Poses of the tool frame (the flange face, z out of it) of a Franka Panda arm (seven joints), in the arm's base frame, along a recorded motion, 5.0 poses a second.
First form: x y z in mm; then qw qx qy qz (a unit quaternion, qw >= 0).
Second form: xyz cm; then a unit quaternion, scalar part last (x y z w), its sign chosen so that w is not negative. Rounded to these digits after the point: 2 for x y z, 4 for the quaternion.
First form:
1: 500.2, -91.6, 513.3, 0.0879, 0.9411, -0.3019, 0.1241
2: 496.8, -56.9, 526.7, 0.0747, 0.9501, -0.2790, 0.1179
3: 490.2, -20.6, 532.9, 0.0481, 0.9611, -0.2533, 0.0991
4: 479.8, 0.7, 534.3, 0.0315, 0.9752, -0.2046, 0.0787
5: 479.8, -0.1, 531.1, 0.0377, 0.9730, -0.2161, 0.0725
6: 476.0, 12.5, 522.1, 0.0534, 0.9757, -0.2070, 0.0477
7: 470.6, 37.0, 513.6, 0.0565, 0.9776, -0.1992, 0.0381
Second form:
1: 50.02, -9.16, 51.33, 0.9411, -0.3019, 0.1241, 0.0879
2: 49.68, -5.69, 52.67, 0.9501, -0.2790, 0.1179, 0.0747
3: 49.02, -2.06, 53.29, 0.9611, -0.2533, 0.0991, 0.0481
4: 47.98, 0.07, 53.43, 0.9752, -0.2046, 0.0787, 0.0315
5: 47.98, -0.01, 53.11, 0.9730, -0.2161, 0.0725, 0.0377
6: 47.60, 1.25, 52.21, 0.9757, -0.2070, 0.0477, 0.0534
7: 47.06, 3.70, 51.36, 0.9776, -0.1992, 0.0381, 0.0565
